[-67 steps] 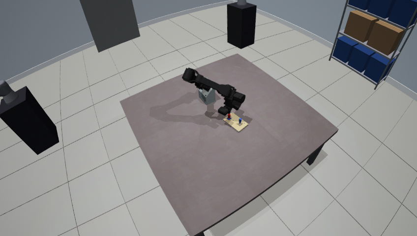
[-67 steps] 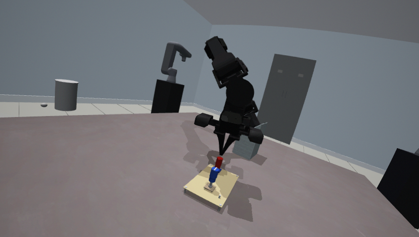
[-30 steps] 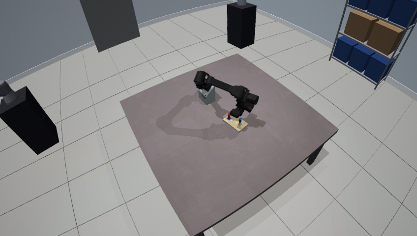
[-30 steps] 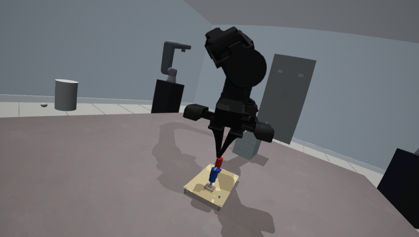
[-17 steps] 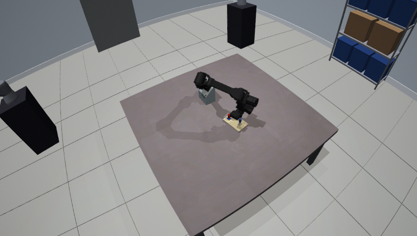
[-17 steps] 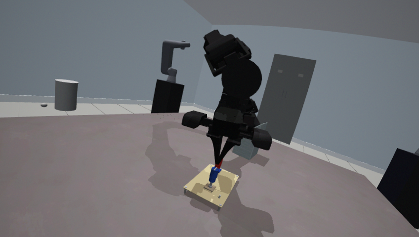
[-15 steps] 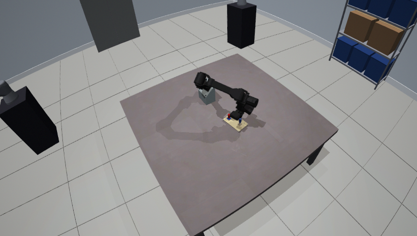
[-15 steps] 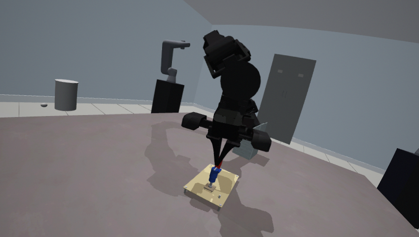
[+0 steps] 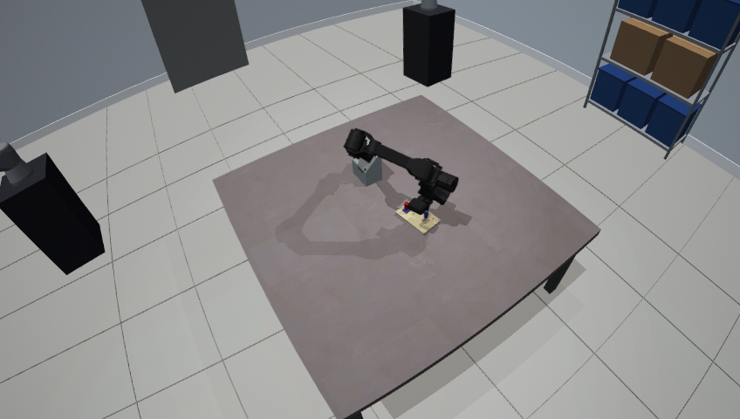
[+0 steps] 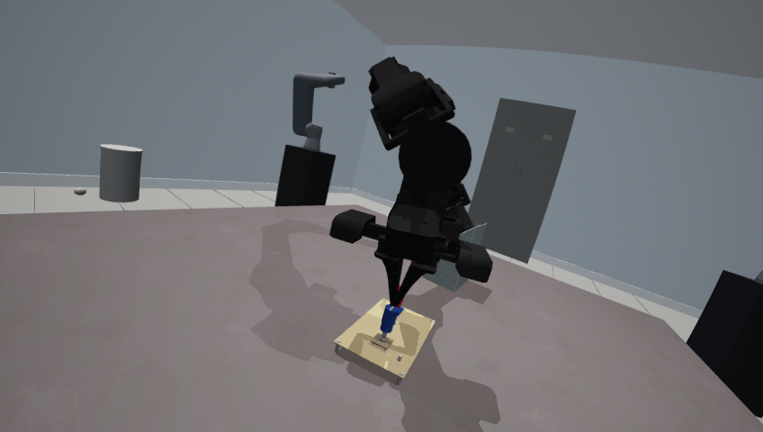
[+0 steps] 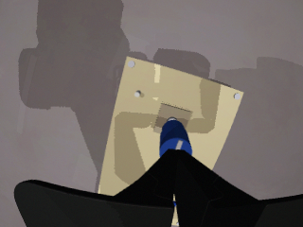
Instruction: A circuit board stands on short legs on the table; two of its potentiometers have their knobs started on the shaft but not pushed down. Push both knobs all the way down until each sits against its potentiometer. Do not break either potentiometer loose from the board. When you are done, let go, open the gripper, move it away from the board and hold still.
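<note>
Now: gripper tip 2 cm above the blue knob. Round my gripper tip: red knob 9 cm behind, 3 cm below, 2 cm to the right.
</note>
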